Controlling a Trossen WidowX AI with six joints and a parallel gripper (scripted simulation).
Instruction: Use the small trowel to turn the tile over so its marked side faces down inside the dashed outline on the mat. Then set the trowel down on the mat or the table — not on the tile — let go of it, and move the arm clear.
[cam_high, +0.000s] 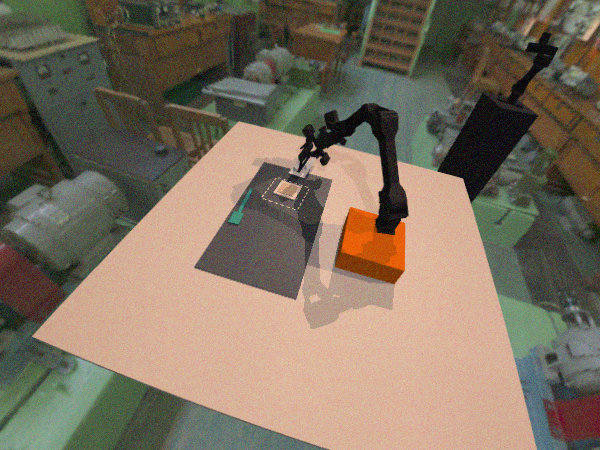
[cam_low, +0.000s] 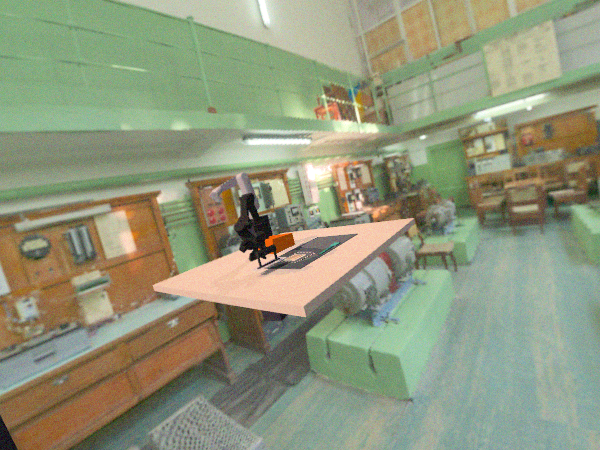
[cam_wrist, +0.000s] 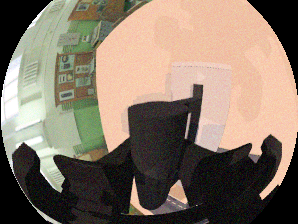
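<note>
The teal trowel is 350 mm to the left of my gripper tip, 210 mm ahead of it and 80 mm below it. The rest, counted from my gripper tip: dark grey mat 350 mm to the left, 100 mm below, 70 mm ahead; then tile 190 mm to the left, 80 mm below, 40 mm ahead.
</note>
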